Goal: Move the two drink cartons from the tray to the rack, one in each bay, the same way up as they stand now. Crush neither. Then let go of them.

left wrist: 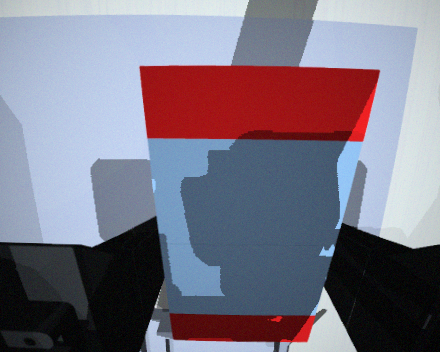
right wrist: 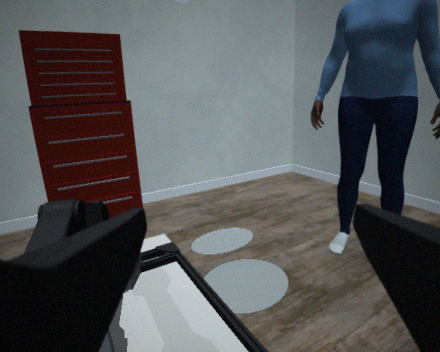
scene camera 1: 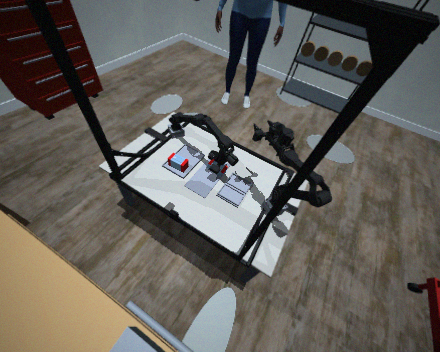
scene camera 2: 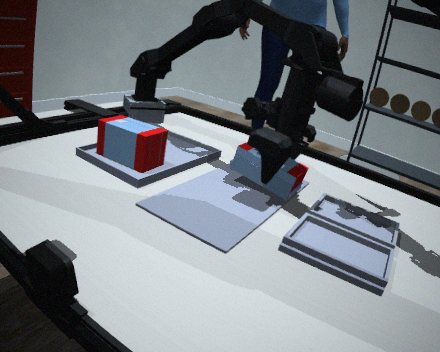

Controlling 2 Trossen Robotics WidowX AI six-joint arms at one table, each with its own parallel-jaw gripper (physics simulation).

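Places are measured from the left arm's base along level axes (x ahead, y left, z up), in metres.
Where they show: left gripper, fingertip midpoint: (left wrist: pixel 237 215) (scene camera 2: pixel 271 178); right gripper, fingertip midpoint: (right wrist: pixel 249 216) (scene camera 1: pixel 260 122); left arm's base, link origin: (scene camera 1: pixel 176 127) (scene camera 2: pixel 144 98).
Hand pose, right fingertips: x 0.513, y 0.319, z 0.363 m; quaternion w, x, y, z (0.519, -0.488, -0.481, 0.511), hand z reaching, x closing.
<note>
Things, the pixels of their top centre, and the offset from my right fingertips. "*": a spot on its surface instead. Level surfaces: height alone.
- red-and-blue carton, surface spot: (scene camera 2: pixel 127 142) (scene camera 1: pixel 178 165) * dx -0.157, dy -0.433, dz -0.367 m
- grey tray, top centre: (scene camera 2: pixel 152 148) (scene camera 1: pixel 184 159) dx -0.221, dy -0.366, dz -0.403 m
- rack, top centre: (scene camera 2: pixel 350 229) (scene camera 1: pixel 235 187) dx +0.125, dy -0.147, dz -0.399 m
- flat grey mat, surface height: dz -0.415 m
One red-and-blue carton (scene camera 1: pixel 178 161) (scene camera 2: pixel 127 142) stands in the grey tray (scene camera 1: pixel 192 162) (scene camera 2: pixel 187 155). My left gripper (scene camera 1: pixel 217 167) (scene camera 2: pixel 274 162) (left wrist: pixel 237 215) is shut on the other carton (scene camera 1: pixel 224 168) (scene camera 2: pixel 242 162) (left wrist: pixel 270 200), its fingers on two opposite sides. In scene camera 2 this carton is above the far right part of the flat mat and looks somewhat tilted; the near finger hides part of it. The rack (scene camera 1: pixel 230 194) (scene camera 2: pixel 330 266) has two bays, both empty, right of the mat. My right gripper (scene camera 1: pixel 262 130) (right wrist: pixel 249 216) is open and empty, off beyond the table's back right edge.
The flat grey mat (scene camera 1: pixel 200 185) (scene camera 2: pixel 210 220) (left wrist: pixel 75 75) lies between tray and rack. Black frame rails edge the table, with upright posts at its corners. A person (scene camera 1: pixel 248 50) (right wrist: pixel 380 100) stands behind the table. A small black block (scene camera 2: pixel 52 270) is on the near rail.
</note>
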